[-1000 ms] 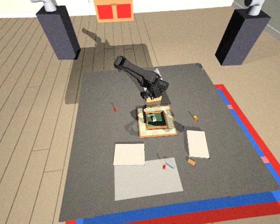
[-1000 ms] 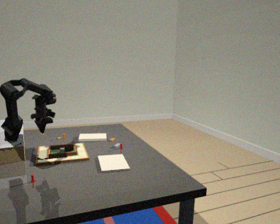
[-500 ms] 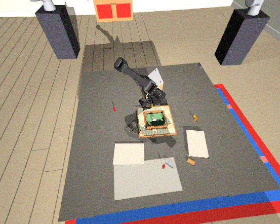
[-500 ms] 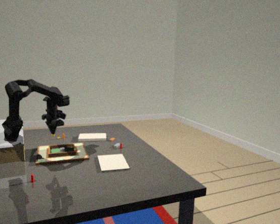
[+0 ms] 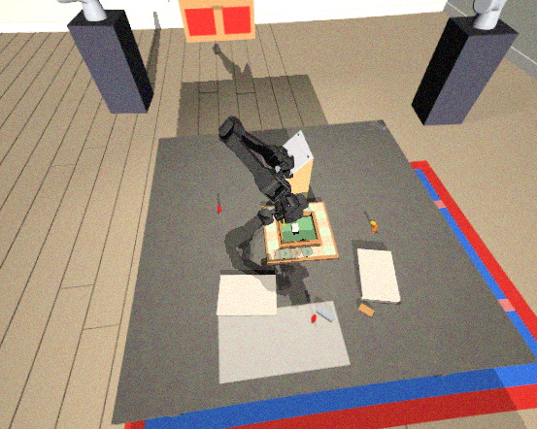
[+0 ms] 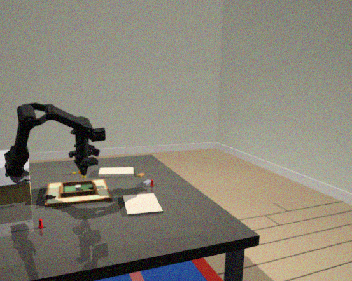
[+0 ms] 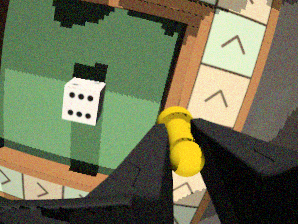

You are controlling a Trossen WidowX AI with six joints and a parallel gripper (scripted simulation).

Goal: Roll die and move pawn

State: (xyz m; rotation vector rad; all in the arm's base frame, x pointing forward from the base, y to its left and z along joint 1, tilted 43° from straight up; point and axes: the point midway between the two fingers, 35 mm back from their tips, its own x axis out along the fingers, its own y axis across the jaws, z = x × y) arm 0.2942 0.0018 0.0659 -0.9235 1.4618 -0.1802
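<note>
The white die is 3 cm behind my gripper tip, 5 cm to the left of it and 8 cm below it. From my gripper tip the other things lie so: grey block 33 cm ahead, 13 cm to the left, 10 cm below; green dice tray 3 cm behind, 7 cm to the left, 10 cm below; yellow pawn 1 cm above.
</note>
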